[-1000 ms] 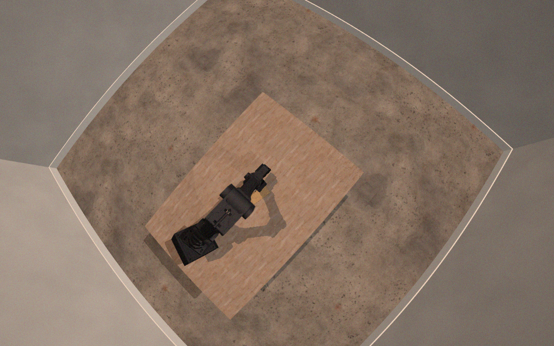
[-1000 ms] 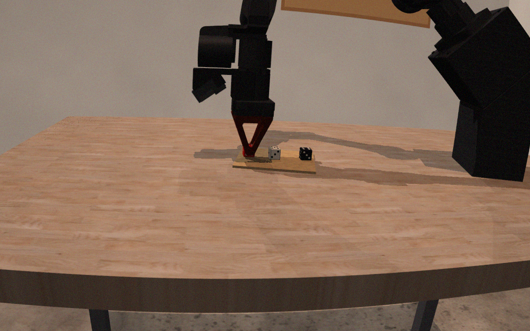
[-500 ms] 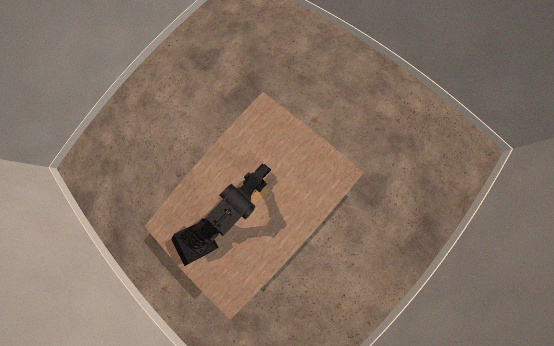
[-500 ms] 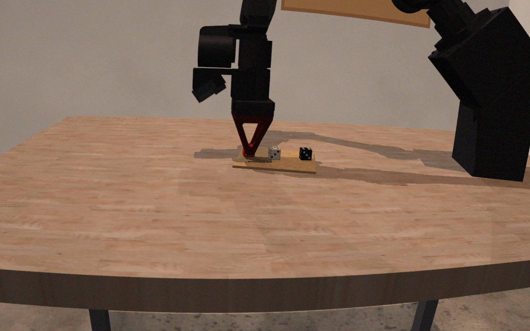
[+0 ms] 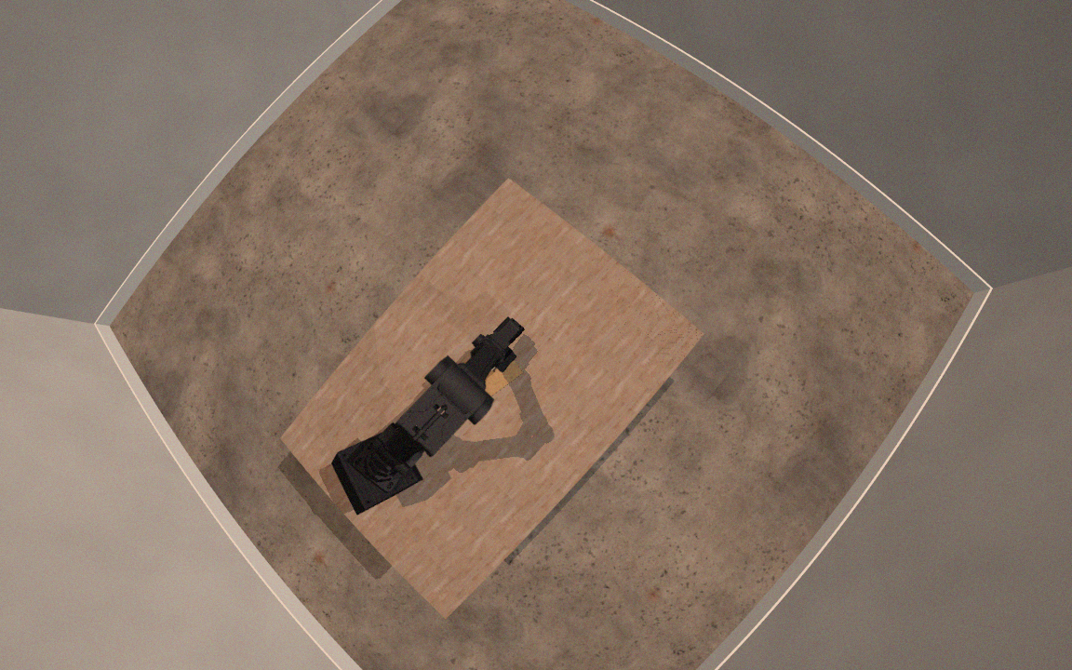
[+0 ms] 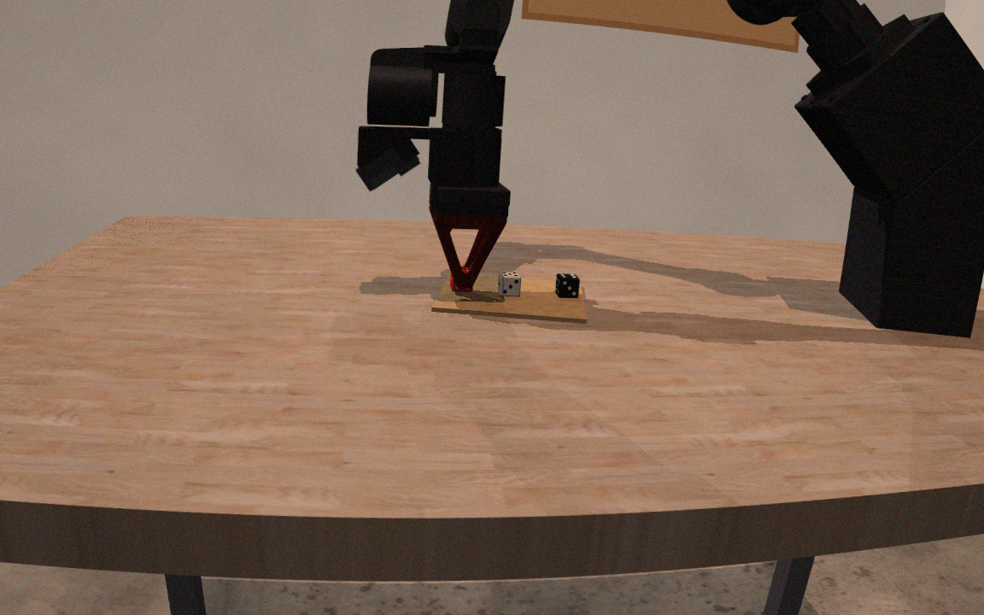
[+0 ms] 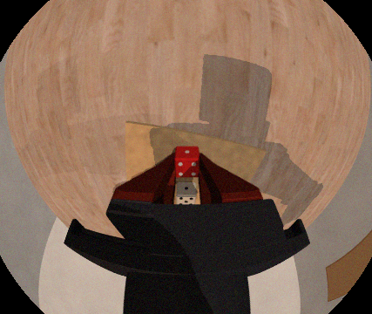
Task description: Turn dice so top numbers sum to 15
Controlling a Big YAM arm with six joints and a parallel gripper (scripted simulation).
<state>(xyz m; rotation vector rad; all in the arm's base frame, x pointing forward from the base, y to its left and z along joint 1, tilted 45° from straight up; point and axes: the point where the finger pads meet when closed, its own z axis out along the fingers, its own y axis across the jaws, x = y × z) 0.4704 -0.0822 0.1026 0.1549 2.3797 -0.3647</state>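
Now: the red die right at my hand. Round my hand: tan mat: 5 cm behind, 2 cm below, 1 cm to the left; black die: 10 cm behind, 3 cm to the left, 1 cm below; white die: 4 cm behind, 1 cm to the left, 1 cm below.
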